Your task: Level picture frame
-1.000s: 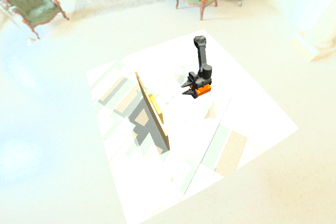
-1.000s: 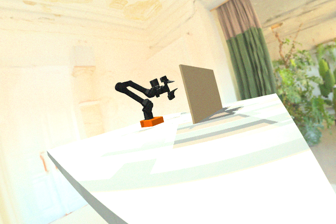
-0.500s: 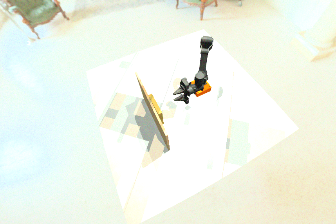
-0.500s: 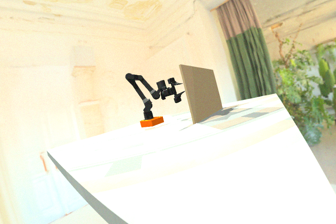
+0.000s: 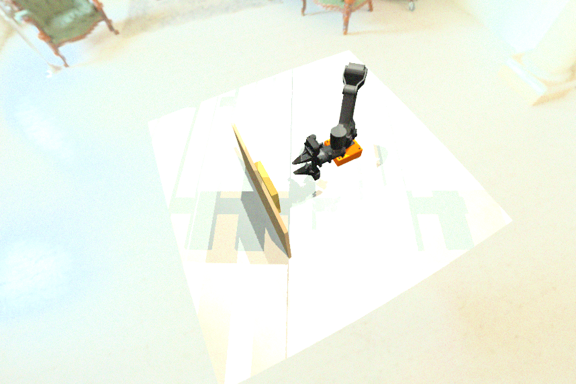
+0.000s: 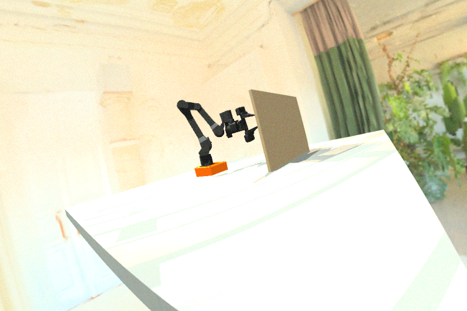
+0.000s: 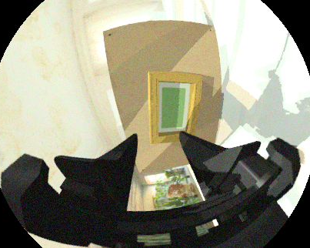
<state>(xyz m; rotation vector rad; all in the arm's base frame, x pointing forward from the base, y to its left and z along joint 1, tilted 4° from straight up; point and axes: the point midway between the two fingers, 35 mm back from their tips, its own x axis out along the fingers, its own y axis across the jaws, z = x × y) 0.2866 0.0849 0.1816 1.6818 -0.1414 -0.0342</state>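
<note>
Right now my gripper tip is 12 cm short of the gold picture frame, 5 cm above it and 1 cm to the left of it. Also, from my gripper tip: tan wall panel: 13 cm ahead, 6 cm below, 1 cm to the right.
</note>
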